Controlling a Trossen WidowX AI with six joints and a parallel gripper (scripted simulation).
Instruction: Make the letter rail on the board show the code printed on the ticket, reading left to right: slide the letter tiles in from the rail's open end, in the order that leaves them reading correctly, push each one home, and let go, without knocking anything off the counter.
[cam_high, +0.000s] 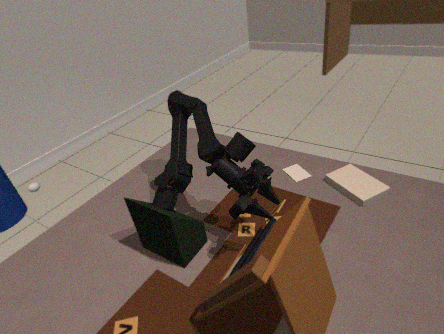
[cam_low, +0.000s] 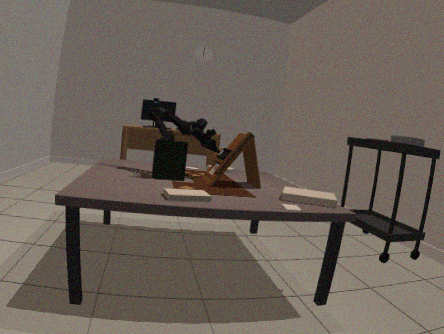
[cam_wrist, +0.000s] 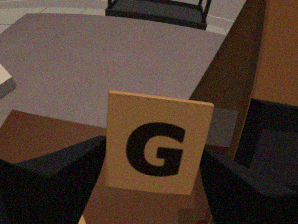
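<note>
Right now the white ticket is 16 cm to the right of my gripper tip, 8 cm below it and 3 cm behind it. From my gripper tip the other things lie so: brown mat (16 cm below, 13 cm to the right, 12 cm behind); tan letter tile (right at my gripper tip).
</note>
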